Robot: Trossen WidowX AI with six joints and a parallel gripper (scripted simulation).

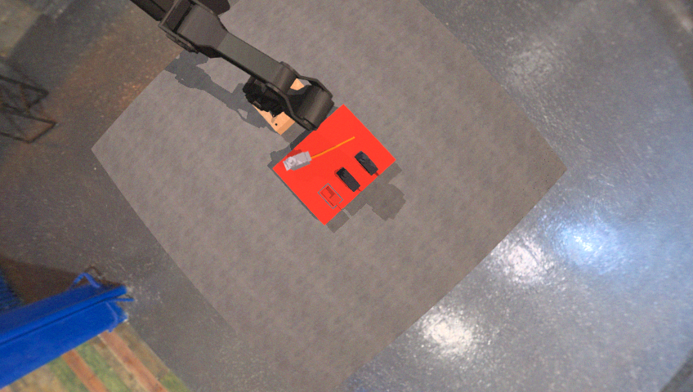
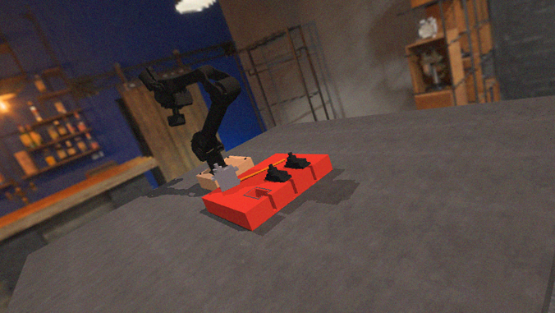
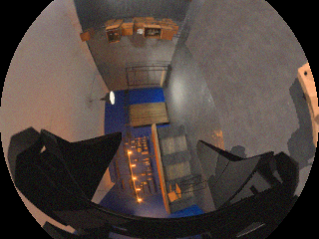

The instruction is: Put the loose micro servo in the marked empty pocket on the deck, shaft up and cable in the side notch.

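Now: gripper tip 480 mm short of the red deck, 290 mm above it and 30 mm to the right of it.
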